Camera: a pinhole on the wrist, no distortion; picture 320 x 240 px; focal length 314.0 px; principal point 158.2 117.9 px. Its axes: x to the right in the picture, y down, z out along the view. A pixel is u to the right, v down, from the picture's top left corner.
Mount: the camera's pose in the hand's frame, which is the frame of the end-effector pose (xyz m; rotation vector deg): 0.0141 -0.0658 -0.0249 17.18 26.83 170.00
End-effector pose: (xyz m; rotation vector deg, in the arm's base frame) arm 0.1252 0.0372 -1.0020 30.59 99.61 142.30
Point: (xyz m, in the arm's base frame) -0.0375 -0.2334 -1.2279
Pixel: behind the camera
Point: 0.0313 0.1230 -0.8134
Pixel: outside the picture
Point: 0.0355 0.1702 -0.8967
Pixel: 24 20
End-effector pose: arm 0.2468 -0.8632 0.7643 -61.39 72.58 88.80
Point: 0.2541 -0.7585 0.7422
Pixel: 191 121
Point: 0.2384 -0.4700 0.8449
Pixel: 264 195
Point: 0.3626 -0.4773 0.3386
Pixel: outside the picture
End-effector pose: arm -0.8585 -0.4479 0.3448 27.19 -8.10 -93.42
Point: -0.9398 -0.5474 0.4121
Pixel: 71 139
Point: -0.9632 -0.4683 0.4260
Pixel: 235 223
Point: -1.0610 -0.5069 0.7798
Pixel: 249 198
